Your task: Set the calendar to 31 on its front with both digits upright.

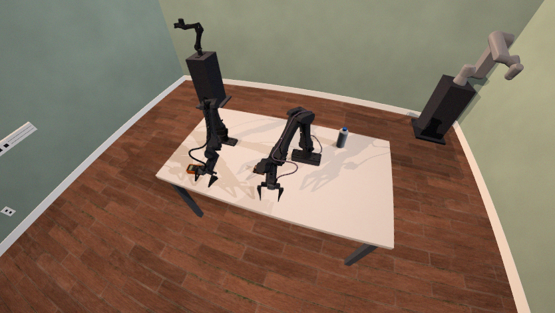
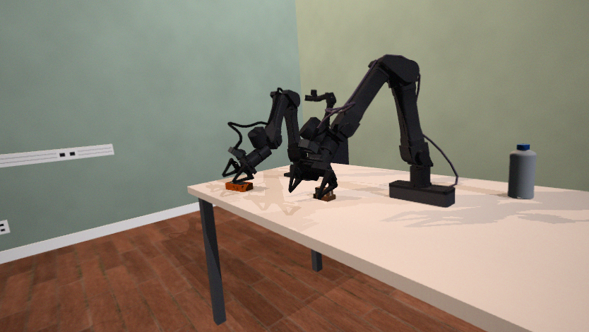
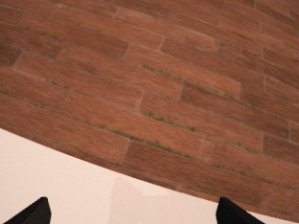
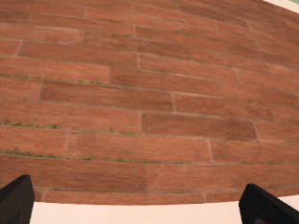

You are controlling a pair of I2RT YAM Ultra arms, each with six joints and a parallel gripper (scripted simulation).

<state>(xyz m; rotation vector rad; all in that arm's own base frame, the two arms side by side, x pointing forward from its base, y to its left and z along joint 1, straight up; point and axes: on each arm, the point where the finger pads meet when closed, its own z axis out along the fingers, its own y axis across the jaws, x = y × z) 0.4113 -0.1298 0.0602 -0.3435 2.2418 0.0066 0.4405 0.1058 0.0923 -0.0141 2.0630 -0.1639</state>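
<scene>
Now: left hand 230 mm past the brown tray, 160 mm to the left of it and 90 mm above it.
</scene>
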